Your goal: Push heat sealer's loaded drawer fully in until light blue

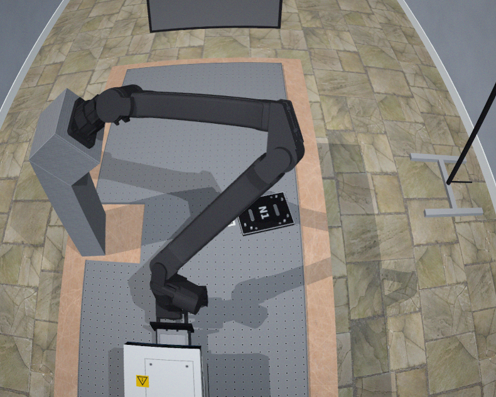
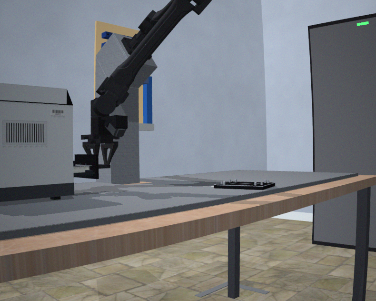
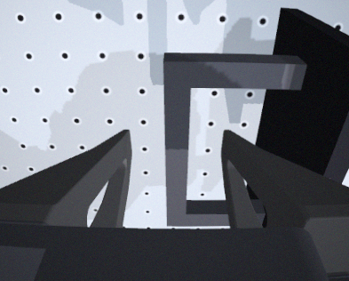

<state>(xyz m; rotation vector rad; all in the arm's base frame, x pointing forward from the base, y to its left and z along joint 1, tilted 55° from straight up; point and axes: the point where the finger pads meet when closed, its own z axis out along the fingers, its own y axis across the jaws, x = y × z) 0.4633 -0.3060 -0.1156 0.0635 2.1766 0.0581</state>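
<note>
Now: the sealer drawer 110 mm to the right of my hand, 10 mm below it and 10 mm behind it. The rest, counted from my hand: white tag 330 mm to the left, 180 mm ahead, 80 mm below.
</note>
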